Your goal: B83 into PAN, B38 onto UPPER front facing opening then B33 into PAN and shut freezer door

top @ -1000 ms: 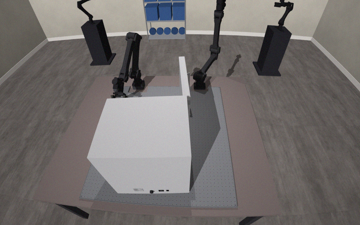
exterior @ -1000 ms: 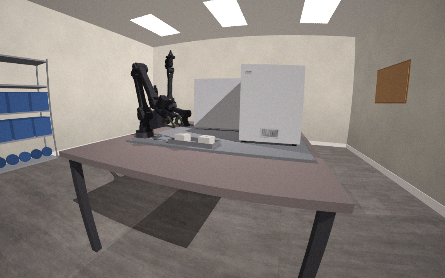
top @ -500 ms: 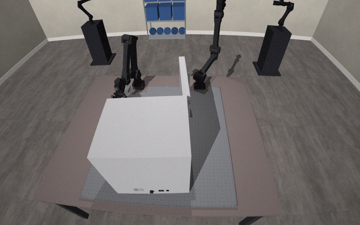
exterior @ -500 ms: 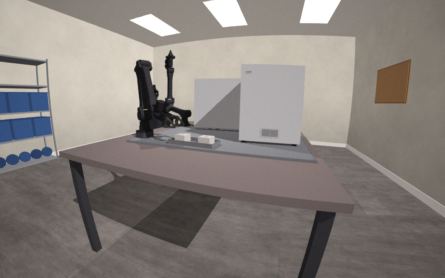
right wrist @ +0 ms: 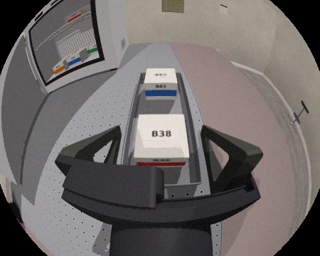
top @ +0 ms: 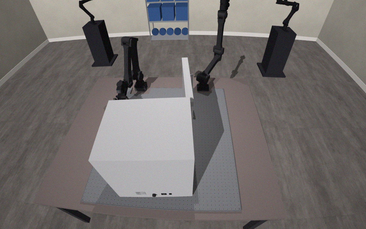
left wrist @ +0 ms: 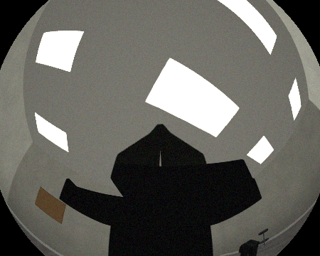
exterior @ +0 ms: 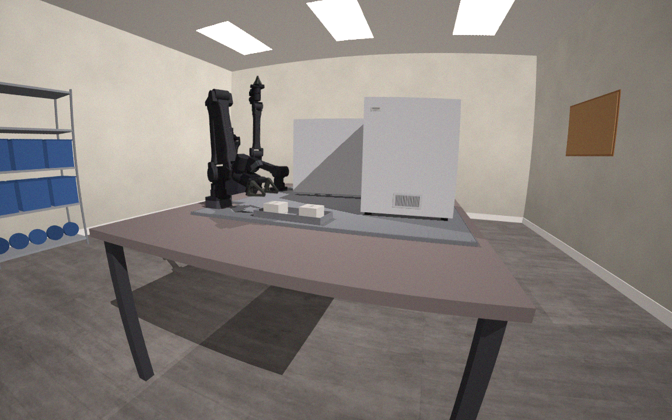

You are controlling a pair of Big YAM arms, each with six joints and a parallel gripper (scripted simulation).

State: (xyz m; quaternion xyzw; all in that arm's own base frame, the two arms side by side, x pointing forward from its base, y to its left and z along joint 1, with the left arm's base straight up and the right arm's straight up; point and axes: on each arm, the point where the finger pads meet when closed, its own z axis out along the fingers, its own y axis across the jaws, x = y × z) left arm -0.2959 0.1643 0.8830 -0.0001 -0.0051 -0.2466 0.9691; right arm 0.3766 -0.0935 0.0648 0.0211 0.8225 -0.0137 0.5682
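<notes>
My right hand is 110 mm short of the transfer pan, 90 mm above it and 10 mm to the left of it. From my right hand the other things lie so: freezer door: 610 mm to the left, 180 mm above, 80 mm ahead; green-banded cryo box: 490 mm ahead, 340 mm to the left, 20 mm above; orange-banded cryo box: 420 mm to the left, 380 mm ahead, 20 mm above.
</notes>
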